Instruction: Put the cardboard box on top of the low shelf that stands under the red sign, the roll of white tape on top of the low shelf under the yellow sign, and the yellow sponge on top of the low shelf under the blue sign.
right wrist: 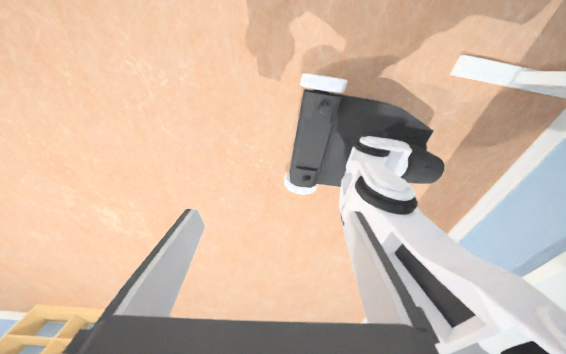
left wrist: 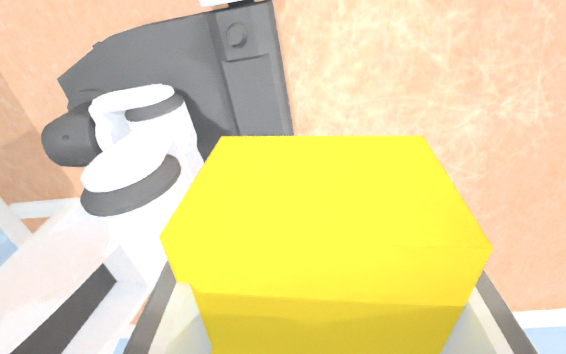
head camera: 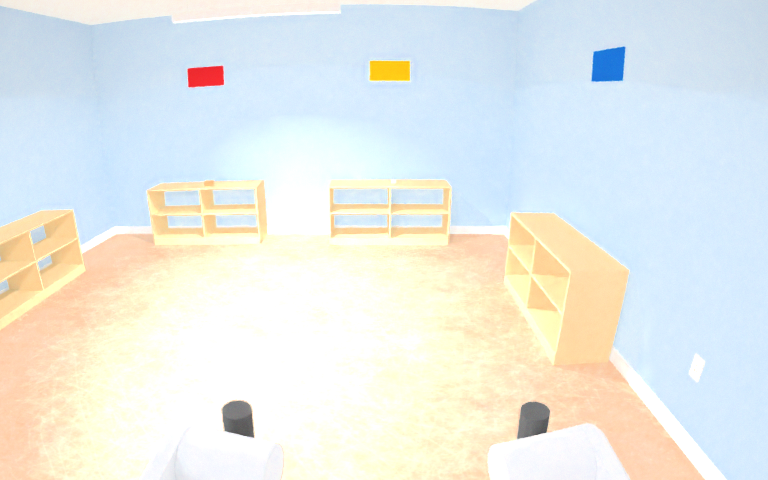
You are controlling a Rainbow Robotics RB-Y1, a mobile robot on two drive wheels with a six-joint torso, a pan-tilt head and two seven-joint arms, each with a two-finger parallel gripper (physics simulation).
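Places are measured from the robot's base along level axes (x right, y ahead, z up), in centimetres.
Pixels of known places: left gripper, between the fingertips: [left wrist: 314,214]; right gripper, between the fingertips: [right wrist: 272,219].
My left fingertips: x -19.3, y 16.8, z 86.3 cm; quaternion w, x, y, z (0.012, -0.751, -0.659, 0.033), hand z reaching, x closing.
Observation:
Behind a point stands the place of what it marks.
My left gripper [left wrist: 327,295] is shut on the yellow sponge, a large yellow block [left wrist: 325,200] {z 88.9, x -22.0, y 17.3 cm} in the left wrist view. My right gripper [right wrist: 272,219] {z 86.3, x 19.3, y 17.4 cm} is open and empty above the floor. In the head view the small brown cardboard box [head camera: 208,183] {z 63.9, x -184.5, y 416.4 cm} lies on top of the low shelf [head camera: 205,241] {z 3.5, x -190.4, y 405.5 cm} under the red sign [head camera: 205,76] {z 175.2, x -191.6, y 444.8 cm}. The small white tape roll [head camera: 393,181] {z 62.8, x 8.4, y 425.2 cm} lies on top of the low shelf [head camera: 389,240] {z 5.2, x 4.8, y 408.5 cm} under the yellow sign [head camera: 389,70] {z 175.3, x 3.6, y 448.2 cm}. The low shelf [head camera: 591,316] {z 32.6, x 118.6, y 193.5 cm} under the blue sign [head camera: 608,64] {z 175.4, x 139.8, y 253.2 cm} stands at the right, its top bare. Neither gripper shows in the head view.
Another low shelf [head camera: 59,277] {z 7.9, x -289.1, y 290.6 cm} stands at the left edge of the head view. A white wall plate [head camera: 696,367] {z 40.2, x 141.7, y 127.6 cm} is on the right wall. The floor [head camera: 317,339] {z 0.1, x -42.6, y 225.1 cm} stretches between the shelves. Part of a shelf [right wrist: 47,315] {z 7.9, x -299.2, y 309.1 cm} shows at the lower left of the right wrist view.

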